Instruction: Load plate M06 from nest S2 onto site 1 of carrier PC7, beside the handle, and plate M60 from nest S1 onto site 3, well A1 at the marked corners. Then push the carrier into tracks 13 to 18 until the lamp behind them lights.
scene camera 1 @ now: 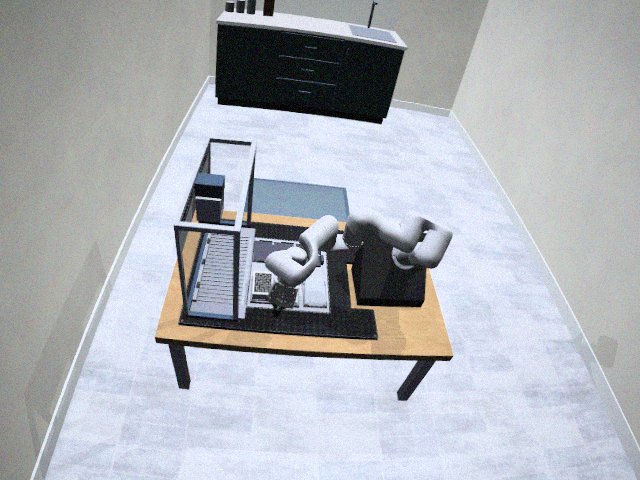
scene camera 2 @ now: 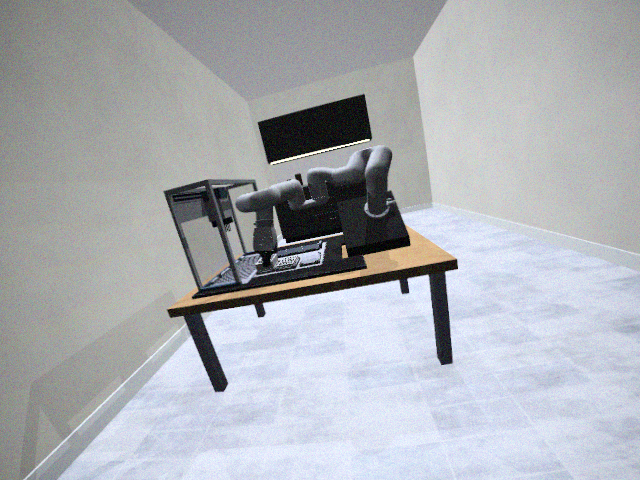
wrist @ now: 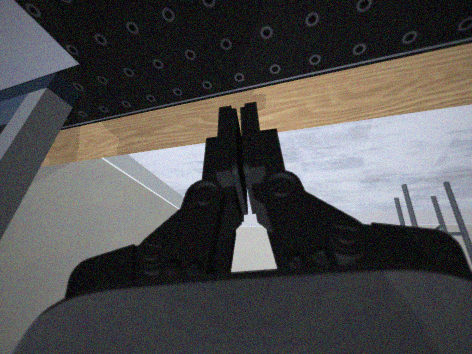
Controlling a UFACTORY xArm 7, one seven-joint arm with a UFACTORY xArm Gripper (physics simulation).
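Frame: origin at the arm's base, x ahead, y left, z up, level; centimetres.
Where they show: gripper, fingertip midpoint: (scene camera 1: pixel 275 315) (scene camera 2: pixel 266 266) (wrist: pixel 242 130); arm's base, origin of the base link: (scene camera 1: pixel 405 255) (scene camera 2: pixel 376 208).
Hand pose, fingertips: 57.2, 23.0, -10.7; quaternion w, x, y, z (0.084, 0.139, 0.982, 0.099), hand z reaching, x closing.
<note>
Things, the pixels of their centre, and the offset from my fingertips, as dx, dy, dz. Level surfaces: height alone.
- smooth white plate-like block, body centre: (scene camera 1: pixel 315 292) (scene camera 2: pixel 310 257) -18.4, -15.5, -4.7
- enclosure's front post, body centre: (scene camera 1: pixel 236 278) (scene camera 2: pixel 223 233) +15.1, -2.6, +18.2
- dark perforated mat, its level: dz -6.6
- wooden table, its level: dz -7.9
- dark flat panel, body centre: (scene camera 1: pixel 288 252) (scene camera 2: pixel 295 249) -9.0, -39.7, -5.1
My gripper (scene camera 1: pixel 277 311) (scene camera 2: pixel 266 264) (wrist: pixel 242 130) is shut and empty, its fingertips together, pointing down near the front edge of the light tray area. A plate with a dark well pattern (scene camera 1: pixel 262 283) (scene camera 2: pixel 287 261) lies beside the gripper. A smooth white plate-like block (scene camera 1: pixel 314 296) (scene camera 2: pixel 311 257) lies further right in scene camera 1. The slatted track deck (scene camera 1: pixel 222 273) (scene camera 2: pixel 242 269) lies left of the gripper, inside the framed enclosure. Plate, nest and carrier labels are too small to read, so I cannot tell which is M06, M60 or PC7. I cannot make out the lamp.
The enclosure's front post (scene camera 1: pixel 236 276) (scene camera 2: pixel 225 240) (wrist: pixel 35 122) stands left of the gripper. A dark perforated mat (scene camera 1: pixel 351 326) (wrist: pixel 200 30) lies under the equipment on the wooden table (scene camera 1: pixel 408 335) (scene camera 2: pixel 423 250). A dark flat panel (scene camera 1: pixel 269 251) lies behind the plates. The arm's black base (scene camera 1: pixel 390 284) stands at right.
</note>
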